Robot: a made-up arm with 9 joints. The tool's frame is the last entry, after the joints. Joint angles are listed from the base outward.
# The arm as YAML. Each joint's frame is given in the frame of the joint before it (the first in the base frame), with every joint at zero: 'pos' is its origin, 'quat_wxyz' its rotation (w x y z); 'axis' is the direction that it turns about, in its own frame. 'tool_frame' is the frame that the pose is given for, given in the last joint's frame.
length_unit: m
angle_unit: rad
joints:
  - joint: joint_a
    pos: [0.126, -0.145, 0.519]
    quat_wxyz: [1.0, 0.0, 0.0, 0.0]
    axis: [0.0, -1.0, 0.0]
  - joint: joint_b
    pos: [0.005, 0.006, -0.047]
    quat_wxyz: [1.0, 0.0, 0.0, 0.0]
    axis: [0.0, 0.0, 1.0]
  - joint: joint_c
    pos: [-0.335, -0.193, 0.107]
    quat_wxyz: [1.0, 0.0, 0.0, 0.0]
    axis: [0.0, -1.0, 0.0]
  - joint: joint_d
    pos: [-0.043, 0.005, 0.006]
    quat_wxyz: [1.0, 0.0, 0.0, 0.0]
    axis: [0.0, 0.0, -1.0]
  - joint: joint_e
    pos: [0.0, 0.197, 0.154]
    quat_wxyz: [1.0, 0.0, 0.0, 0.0]
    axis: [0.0, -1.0, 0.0]
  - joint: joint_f
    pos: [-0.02, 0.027, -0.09]
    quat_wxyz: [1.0, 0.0, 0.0, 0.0]
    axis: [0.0, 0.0, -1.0]
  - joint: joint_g
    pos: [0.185, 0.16, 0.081]
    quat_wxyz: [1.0, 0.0, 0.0, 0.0]
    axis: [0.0, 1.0, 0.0]
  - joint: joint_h
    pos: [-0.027, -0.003, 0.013]
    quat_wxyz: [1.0, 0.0, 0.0, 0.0]
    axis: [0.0, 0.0, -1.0]
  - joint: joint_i
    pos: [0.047, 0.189, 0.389]
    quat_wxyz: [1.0, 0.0, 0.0, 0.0]
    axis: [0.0, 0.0, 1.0]
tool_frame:
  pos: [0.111, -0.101, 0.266]
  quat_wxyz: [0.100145, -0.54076, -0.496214, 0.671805]
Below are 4 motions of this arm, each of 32 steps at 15 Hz.
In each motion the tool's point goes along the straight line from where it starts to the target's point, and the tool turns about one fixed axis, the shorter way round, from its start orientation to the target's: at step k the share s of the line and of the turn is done. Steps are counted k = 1, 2, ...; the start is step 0. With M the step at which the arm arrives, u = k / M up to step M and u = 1 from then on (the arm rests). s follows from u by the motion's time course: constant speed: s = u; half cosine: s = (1 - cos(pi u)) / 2; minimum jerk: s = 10 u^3 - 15 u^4 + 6 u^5.
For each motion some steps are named. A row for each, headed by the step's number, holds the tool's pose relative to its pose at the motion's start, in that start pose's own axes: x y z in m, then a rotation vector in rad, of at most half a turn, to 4 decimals.
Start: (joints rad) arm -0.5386 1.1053 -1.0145 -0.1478 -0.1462 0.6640 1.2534 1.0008 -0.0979
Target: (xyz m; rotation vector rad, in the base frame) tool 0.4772 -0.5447 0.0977 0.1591 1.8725 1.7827
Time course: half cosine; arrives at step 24
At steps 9, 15, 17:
9: -0.0386 0.1206 -0.0894 0.1259 -0.1547 -0.2455
15: -0.0865 0.2700 -0.2002 0.2819 -0.3465 -0.5499
17: -0.1007 0.3142 -0.2329 0.3280 -0.4031 -0.6398

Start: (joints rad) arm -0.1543 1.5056 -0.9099 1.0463 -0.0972 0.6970 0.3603 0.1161 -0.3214
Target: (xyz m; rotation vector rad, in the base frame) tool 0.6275 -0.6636 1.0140 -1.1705 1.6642 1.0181
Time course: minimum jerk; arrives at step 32
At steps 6, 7, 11, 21, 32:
6: -0.0134 0.0442 -0.0006 0.0710 0.0182 0.0015
7: -0.0201 0.0665 -0.0010 0.1067 0.0274 0.0023
11: -0.0618 0.2046 -0.0030 0.3282 0.0843 0.0071
21: -0.2122 0.7025 -0.0103 1.1271 0.2894 0.0244
32: -0.2740 0.9071 -0.0133 1.4553 0.3736 0.0315

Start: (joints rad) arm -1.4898 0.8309 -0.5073 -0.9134 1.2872 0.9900 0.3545 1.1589 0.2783
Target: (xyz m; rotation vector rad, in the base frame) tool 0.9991 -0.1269 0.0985 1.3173 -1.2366 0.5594
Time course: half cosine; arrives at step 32
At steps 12, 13, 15, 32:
12: 0.1616 -0.0364 -0.0902 -0.0296 -0.4309 -0.0574
13: 0.1858 -0.0418 -0.1038 -0.0340 -0.4954 -0.0660
15: 0.2361 -0.0532 -0.1319 -0.0433 -0.6295 -0.0839
32: 0.5235 -0.1179 -0.2924 -0.0959 -1.3959 -0.1861

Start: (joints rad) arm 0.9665 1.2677 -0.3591 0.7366 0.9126 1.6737 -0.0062 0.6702 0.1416
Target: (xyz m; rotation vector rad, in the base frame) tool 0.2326 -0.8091 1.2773 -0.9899 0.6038 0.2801
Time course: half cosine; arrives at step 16
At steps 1, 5, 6, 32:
1: 0.0070 0.0056 -0.0035 0.0095 0.0062 0.0151
5: 0.1620 0.1301 -0.0819 0.2195 0.1431 0.3484
6: 0.2251 0.1806 -0.1137 0.3049 0.1987 0.4839
32: 0.7292 0.5853 -0.3685 0.9880 0.6438 1.5679

